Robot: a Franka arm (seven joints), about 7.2 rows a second.
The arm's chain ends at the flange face. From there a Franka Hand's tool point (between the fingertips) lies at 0.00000 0.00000 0.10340 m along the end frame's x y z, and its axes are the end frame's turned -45 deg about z.
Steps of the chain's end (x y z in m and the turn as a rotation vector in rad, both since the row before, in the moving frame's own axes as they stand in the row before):
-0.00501, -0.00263, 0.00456, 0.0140, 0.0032, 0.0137
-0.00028, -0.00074, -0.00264, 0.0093, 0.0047, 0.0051
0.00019, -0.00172, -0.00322, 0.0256, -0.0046, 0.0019
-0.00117, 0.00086, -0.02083, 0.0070, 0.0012, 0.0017
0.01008, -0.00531, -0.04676, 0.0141, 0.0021, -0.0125
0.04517, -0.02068, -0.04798, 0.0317, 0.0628, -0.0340
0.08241, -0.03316, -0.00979, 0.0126, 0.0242, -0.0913
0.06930, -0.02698, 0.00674, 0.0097, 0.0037, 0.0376
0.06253, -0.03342, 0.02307, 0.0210, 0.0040, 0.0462
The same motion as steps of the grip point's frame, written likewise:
-0.00042, -0.00618, 0.00455, 0.0076, 0.0122, 0.0137
0.00135, -0.00105, -0.00265, 0.0033, 0.0099, 0.0051
0.00289, -0.00329, -0.00325, 0.0214, 0.0148, 0.0019
-0.00084, -0.00064, -0.02083, 0.0041, 0.0058, 0.0017
0.01206, 0.00249, -0.04677, 0.0085, 0.0115, -0.0125
0.05350, 0.01947, -0.04824, -0.0220, 0.0668, -0.0340
0.08445, 0.03555, -0.00983, -0.0082, 0.0260, -0.0913
0.06907, 0.02950, 0.00673, 0.0042, 0.0095, 0.0376
0.06970, 0.01938, 0.02305, 0.0120, 0.0177, 0.0462

